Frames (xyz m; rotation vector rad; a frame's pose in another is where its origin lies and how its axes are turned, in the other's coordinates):
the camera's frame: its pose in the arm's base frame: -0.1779 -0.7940 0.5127 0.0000 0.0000 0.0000
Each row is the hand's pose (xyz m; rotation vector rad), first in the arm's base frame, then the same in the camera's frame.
Working: the arm's base frame: its pose in the camera's frame: 0.1779 0.7940 -0.5127 0.0000 0.0000 0.0000

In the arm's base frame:
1: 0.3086 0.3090 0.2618 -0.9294 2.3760 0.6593
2: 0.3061 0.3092 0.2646 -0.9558 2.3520 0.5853
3: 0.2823 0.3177 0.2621 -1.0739 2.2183 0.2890
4: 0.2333 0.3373 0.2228 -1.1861 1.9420 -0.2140
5: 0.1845 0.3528 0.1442 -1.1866 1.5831 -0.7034
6: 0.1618 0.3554 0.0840 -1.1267 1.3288 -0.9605
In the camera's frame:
1: 0.4865 1.1030 -0.2509 -0.9294 2.3760 0.6593
2: 0.4840 1.1032 -0.2481 -0.9558 2.3520 0.5853
3: 0.4602 1.1117 -0.2506 -1.0739 2.2183 0.2890
4: 0.4112 1.1313 -0.2899 -1.1861 1.9420 -0.2140
5: 0.3624 1.1468 -0.3685 -1.1866 1.5831 -0.7034
6: 0.3397 1.1494 -0.4287 -1.1267 1.3288 -0.9605

